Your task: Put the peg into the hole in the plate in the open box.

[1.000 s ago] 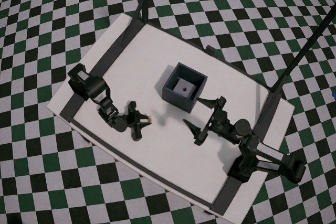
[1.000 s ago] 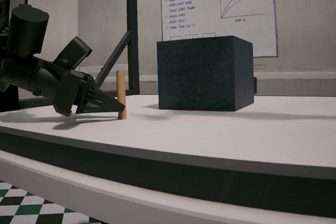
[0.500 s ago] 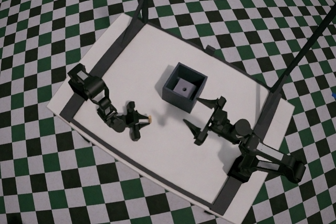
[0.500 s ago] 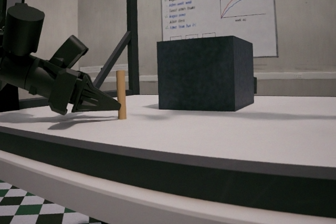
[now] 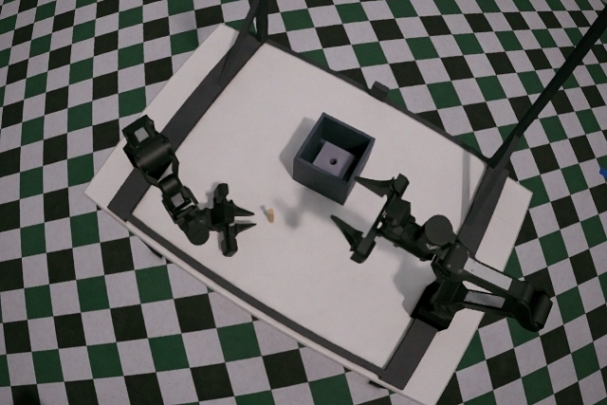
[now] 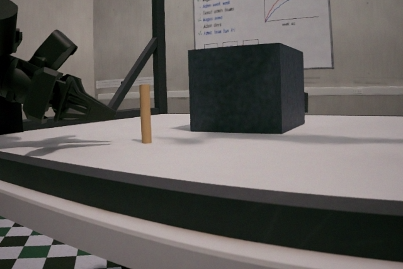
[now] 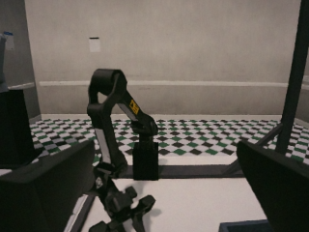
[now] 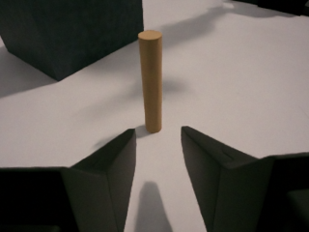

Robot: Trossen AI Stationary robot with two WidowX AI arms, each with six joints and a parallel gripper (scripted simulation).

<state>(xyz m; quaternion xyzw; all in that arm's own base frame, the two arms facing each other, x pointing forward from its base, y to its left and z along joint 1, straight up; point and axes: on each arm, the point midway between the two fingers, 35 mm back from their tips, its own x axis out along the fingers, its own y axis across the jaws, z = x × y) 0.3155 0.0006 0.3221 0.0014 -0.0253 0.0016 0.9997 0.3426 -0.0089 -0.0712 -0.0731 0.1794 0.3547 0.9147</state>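
The tan peg is 20 cm to the right of my left hand and 36 cm below it. Round my left hand: dark border strip: 22 cm ahead, 15 cm to the right, 39 cm below; then pale plate: 22 cm behind, 13 cm to the right, 36 cm below.
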